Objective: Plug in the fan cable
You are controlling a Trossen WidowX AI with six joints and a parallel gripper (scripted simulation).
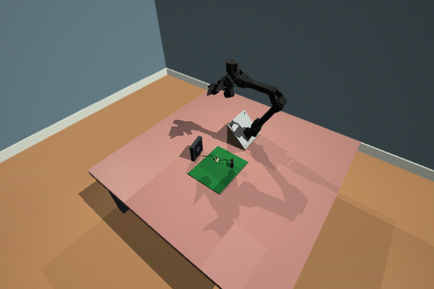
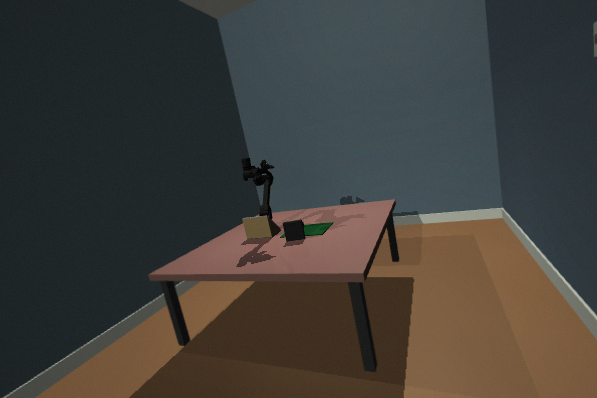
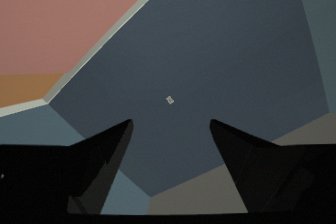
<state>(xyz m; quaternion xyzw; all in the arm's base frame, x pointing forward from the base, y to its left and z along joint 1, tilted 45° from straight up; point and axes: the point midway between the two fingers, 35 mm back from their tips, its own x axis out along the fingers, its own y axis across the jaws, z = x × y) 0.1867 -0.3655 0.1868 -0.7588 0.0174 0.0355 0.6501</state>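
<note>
My gripper tip is 50 mm short of the dark fan plug, 180 mm to the right of it and 420 mm above it. Round my gripper tip: green board 110 mm ahead, 120 mm to the left, 450 mm below; pale four-pin fan header 60 mm ahead, 70 mm to the left, 440 mm below; black fan 90 mm ahead, 50 mm to the right, 380 mm below.
</note>
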